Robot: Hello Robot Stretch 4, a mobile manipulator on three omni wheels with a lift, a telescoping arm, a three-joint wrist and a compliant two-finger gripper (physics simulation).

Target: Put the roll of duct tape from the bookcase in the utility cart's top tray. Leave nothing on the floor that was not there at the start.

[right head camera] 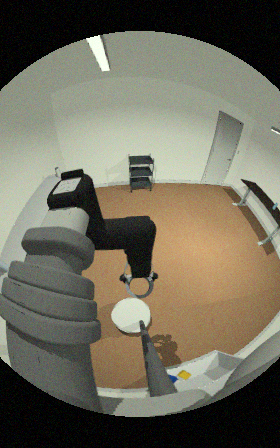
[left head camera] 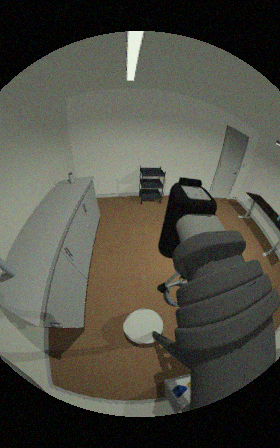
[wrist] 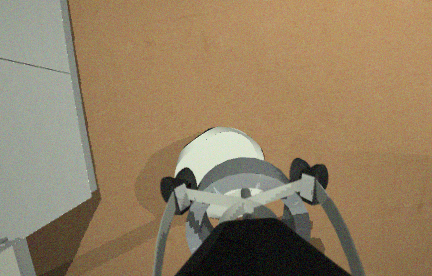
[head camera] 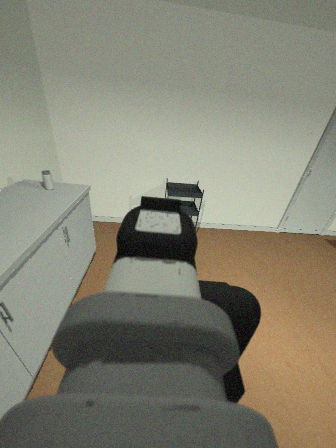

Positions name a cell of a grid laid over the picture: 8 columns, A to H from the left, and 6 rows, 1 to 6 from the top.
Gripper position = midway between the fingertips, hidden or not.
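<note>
There's a bookcase (right head camera: F5) to be seen, and a utility cart (head camera: E3) too, and then you've also got the gripper (wrist: E4) showing.
</note>
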